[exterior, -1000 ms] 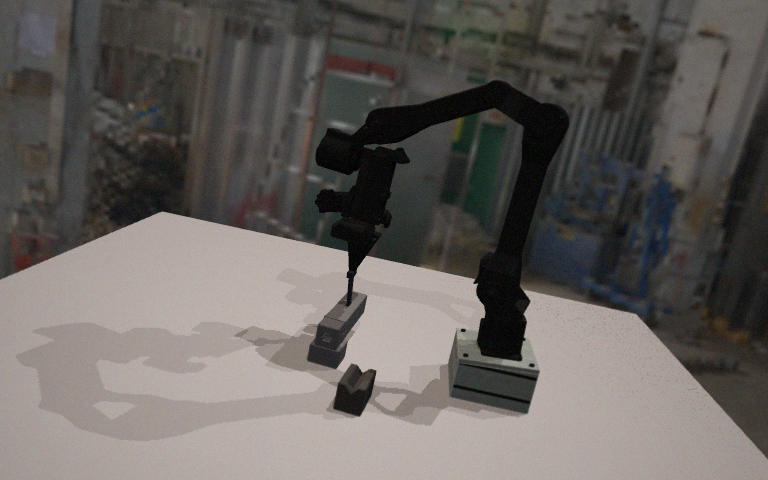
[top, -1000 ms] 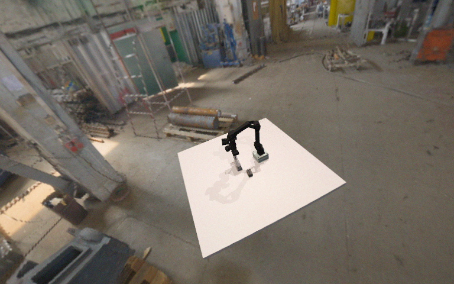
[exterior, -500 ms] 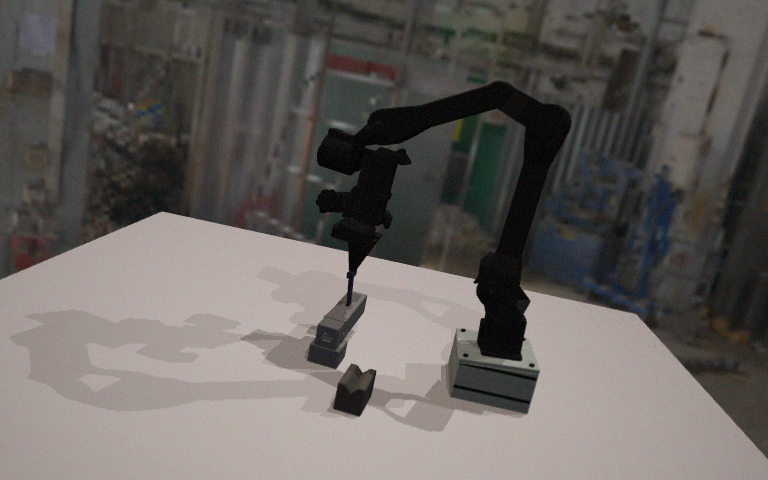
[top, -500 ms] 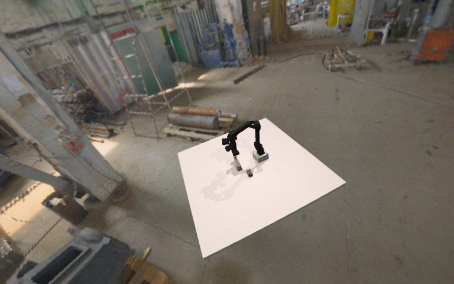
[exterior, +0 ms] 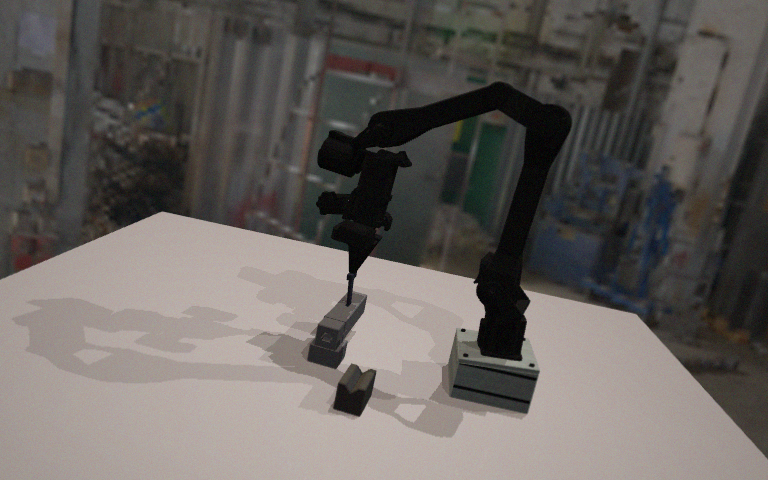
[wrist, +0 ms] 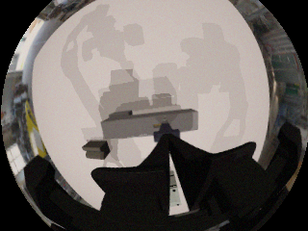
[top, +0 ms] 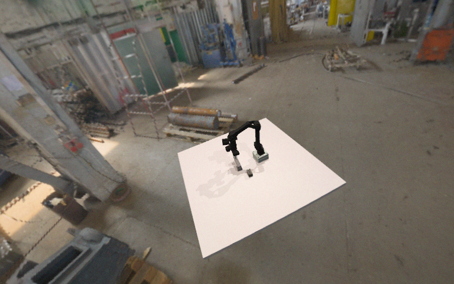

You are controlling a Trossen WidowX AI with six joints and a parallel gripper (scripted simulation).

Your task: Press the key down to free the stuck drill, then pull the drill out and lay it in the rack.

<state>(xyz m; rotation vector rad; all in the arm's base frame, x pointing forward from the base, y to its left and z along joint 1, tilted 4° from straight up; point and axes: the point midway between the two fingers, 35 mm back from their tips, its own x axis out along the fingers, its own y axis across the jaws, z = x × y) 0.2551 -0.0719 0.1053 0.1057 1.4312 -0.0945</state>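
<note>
Right now the drill is 50 mm to the left of my gripper tip and 70 mm below it. Also, from my gripper tip: rack: 50 mm behind, 210 mm to the left, 110 mm below.
</note>
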